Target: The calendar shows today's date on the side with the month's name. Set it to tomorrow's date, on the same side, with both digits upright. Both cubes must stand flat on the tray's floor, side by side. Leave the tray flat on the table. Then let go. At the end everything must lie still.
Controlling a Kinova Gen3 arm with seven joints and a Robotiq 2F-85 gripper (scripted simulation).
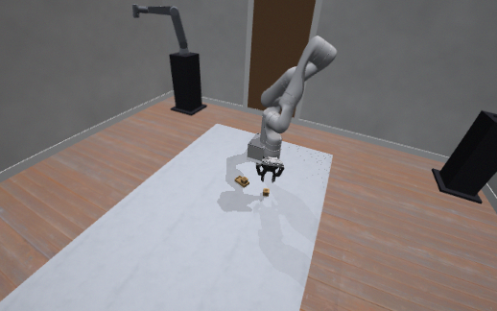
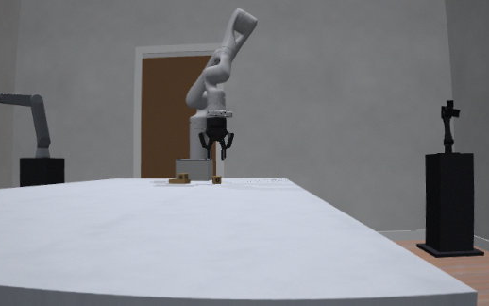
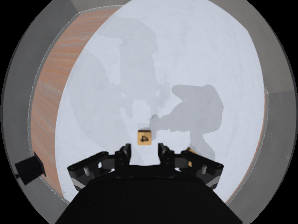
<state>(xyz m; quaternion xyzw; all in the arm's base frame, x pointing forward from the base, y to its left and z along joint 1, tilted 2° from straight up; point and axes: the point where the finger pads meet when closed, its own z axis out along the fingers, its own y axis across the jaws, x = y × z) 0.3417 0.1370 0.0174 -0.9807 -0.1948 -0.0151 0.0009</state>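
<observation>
My hand is 90 mm above the wooden digit cube. Round my hand: wooden calendar tray 150 mm to the right, 100 mm below, 20 mm behind.
</observation>
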